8 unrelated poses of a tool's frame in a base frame.
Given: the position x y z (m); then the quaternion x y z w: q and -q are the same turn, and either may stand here.
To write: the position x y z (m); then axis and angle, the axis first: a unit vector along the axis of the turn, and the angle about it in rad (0 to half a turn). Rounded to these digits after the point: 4 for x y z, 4 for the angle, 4 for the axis.
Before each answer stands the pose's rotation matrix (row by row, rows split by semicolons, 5 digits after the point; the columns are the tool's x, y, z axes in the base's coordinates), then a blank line. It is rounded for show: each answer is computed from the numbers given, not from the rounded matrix.
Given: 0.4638, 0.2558, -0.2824, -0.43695, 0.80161, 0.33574, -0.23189
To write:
-0.51060 -0.54482 -0.66518; -0.85624 0.39271 0.33562; 0.07837 0.74092 -0.66701

0.4638, 0.2558, -0.2824, 0.4492, -0.8241, -0.3451, 2.6736
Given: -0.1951, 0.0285, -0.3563, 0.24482, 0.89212, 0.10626, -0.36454
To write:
-0.61435 0.51429 -0.59840; 0.35935 0.85754 0.36809; 0.70246 0.01110 -0.71164

-0.1951, 0.0285, -0.3563, -0.2629, -0.9580, -0.1141, 2.3953
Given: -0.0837, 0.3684, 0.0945, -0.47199, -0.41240, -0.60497, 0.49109
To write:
-0.07212 0.98348 0.16603; -0.20489 -0.17752 0.96255; 0.97612 0.03540 0.21431

-0.0837, 0.3684, 0.0945, -0.5418, -0.4734, -0.6945, 2.1149
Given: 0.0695, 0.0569, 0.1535, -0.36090, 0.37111, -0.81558, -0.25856
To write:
-0.60579 -0.68962 0.39678; 0.15389 -0.59085 -0.79197; 0.78060 -0.41871 0.46405

0.0695, 0.0569, 0.1535, 0.3736, -0.3842, 0.8443, 2.6185
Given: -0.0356, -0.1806, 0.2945, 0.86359, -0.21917, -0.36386, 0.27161
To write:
0.63914 -0.18089 -0.74752; -0.57621 -0.75638 -0.30963; -0.50940 0.62862 -0.58766

-0.0356, -0.1806, 0.2945, 0.8973, -0.2277, -0.3781, 2.5915
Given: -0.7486, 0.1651, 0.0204, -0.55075, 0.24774, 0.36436, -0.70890
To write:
0.61173 0.24370 -0.75259; -0.78948 0.12783 -0.60032; -0.05010 0.96139 0.27060

-0.7486, 0.1651, 0.0204, 0.7809, -0.3513, -0.5166, 1.5657
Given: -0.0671, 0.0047, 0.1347, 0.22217, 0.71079, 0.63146, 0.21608
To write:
-0.80790 0.04294 0.58775; 0.58872 0.10381 0.80165; -0.02659 0.99367 -0.10915

-0.0671, 0.0047, 0.1347, 0.2275, 0.7280, 0.6467, 2.7060
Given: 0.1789, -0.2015, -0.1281, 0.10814, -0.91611, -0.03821, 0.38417
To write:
-0.68144 -0.16878 -0.71215; -0.22749 0.97369 -0.01308; 0.69562 0.15310 -0.70191

0.1789, -0.2015, -0.1281, 0.1171, -0.9923, -0.0414, 2.3530
